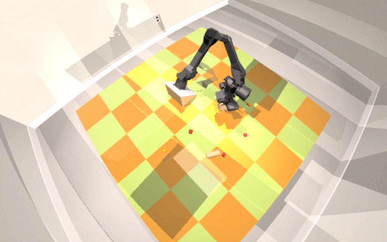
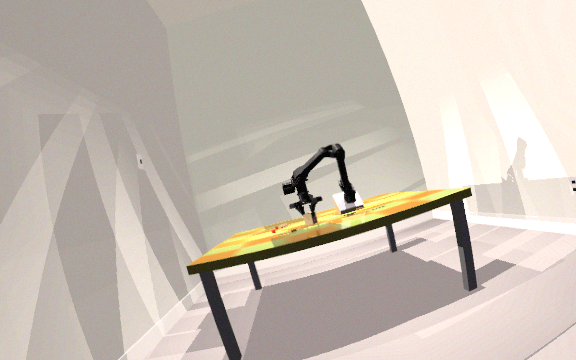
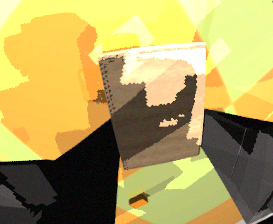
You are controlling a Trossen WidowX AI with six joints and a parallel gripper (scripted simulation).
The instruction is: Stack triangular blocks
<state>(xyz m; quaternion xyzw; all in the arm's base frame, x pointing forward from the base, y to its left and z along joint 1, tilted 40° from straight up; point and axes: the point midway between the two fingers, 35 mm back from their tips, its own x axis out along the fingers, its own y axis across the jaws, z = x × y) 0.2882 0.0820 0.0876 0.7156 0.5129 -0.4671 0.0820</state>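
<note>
Right now the tan triangular block is 1 cm above my gripper tip. Also, from my gripper tip: flat tan piece (48 cm to the right, 4 cm below, 4 cm behind).
</note>
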